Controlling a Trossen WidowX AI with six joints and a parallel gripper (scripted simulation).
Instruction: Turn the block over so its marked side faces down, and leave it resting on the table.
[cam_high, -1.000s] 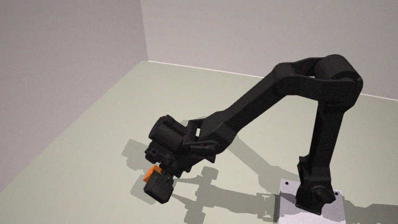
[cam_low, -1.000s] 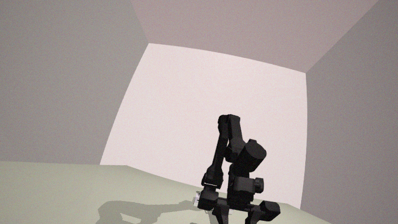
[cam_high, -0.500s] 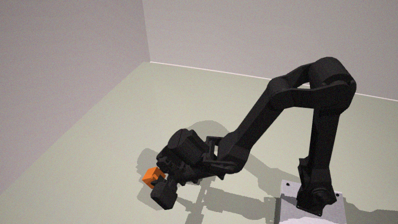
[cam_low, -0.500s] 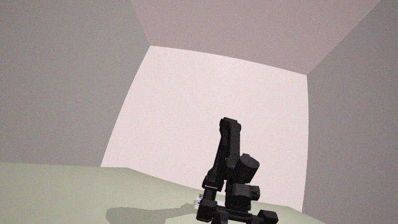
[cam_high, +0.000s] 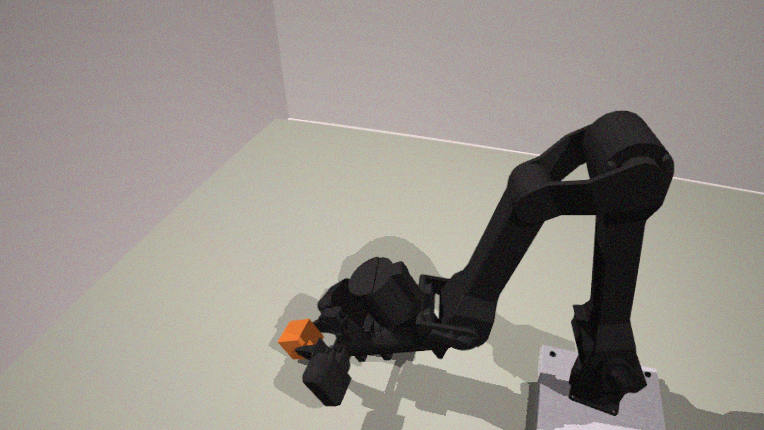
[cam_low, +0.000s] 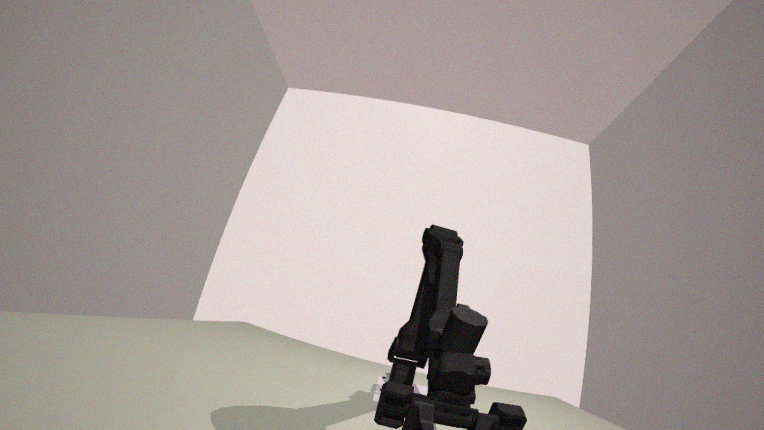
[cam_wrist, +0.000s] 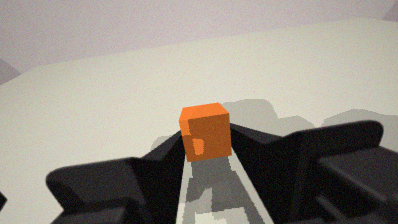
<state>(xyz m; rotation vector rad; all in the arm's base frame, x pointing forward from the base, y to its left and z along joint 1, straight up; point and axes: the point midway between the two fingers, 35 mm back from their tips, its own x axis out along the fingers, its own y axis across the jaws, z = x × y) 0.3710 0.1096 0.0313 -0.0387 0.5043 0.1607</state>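
Now: the block 10 mm below my gripper tip.
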